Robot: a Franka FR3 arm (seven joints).
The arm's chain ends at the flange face. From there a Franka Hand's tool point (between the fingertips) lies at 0.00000 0.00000 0.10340 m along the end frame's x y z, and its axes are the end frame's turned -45 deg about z.
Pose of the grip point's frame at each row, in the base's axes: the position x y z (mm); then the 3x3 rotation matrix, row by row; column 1 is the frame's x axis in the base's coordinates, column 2 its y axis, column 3 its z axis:
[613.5 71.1 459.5], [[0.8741 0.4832 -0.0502], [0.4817 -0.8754 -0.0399], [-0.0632 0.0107 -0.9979]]
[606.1 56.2 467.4], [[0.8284 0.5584 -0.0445], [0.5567 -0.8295 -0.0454], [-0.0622 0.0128 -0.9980]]
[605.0 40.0 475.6], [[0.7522 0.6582 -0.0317], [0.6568 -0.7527 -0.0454], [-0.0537 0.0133 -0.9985]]
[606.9 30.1 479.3], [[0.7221 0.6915 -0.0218], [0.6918 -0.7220 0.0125], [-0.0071 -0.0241 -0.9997]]
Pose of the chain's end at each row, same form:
[618.7 75.2 562.7], [[0.9598 -0.2764 -0.0502], [-0.2784 -0.9596 -0.0399], [-0.0371 0.0523 -0.9979]]
[610.7 60.9 570.6], [[0.9806 -0.1909 -0.0445], [-0.1929 -0.9802 -0.0454], [-0.0349 0.0530 -0.9980]]
[608.3 44.7 578.8], [[0.9973 -0.0665 -0.0317], [-0.0678 -0.9967 -0.0454], [-0.0286 0.0474 -0.9985]]
[609.2 28.8 582.7], [[0.9996 -0.0216 -0.0218], [-0.0214 -0.9997 0.0125], [-0.0221 -0.0120 -0.9997]]

